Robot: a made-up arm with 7 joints. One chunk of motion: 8 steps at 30 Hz.
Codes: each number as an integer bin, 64 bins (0 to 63) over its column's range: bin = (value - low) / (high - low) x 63, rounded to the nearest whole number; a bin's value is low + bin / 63 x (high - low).
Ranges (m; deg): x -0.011..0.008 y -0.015..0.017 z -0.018..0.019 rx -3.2..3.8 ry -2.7..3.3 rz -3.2..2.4
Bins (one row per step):
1: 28 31 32 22 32 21
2: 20 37 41 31 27 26
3: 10 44 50 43 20 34
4: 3 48 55 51 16 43
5: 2 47 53 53 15 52
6: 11 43 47 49 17 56
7: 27 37 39 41 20 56
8: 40 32 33 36 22 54
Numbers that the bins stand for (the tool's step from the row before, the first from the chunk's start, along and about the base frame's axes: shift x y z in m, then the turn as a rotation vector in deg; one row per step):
1: -0.00256 0.00075 0.00079 -0.756 0.348 -1.333
2: -0.00497 0.00379 0.00608 0.244 -0.129 -0.889
3: -0.00798 0.00735 0.01137 1.578 -0.795 -0.178
4: -0.01010 0.00938 0.01430 2.467 -1.176 0.622
5: -0.01040 0.00887 0.01313 2.689 -1.271 1.422
6: -0.00768 0.00684 0.00960 2.244 -1.081 1.778
7: -0.00286 0.00379 0.00490 1.356 -0.795 1.778
8: 0.00106 0.00125 0.00138 0.800 -0.605 1.600

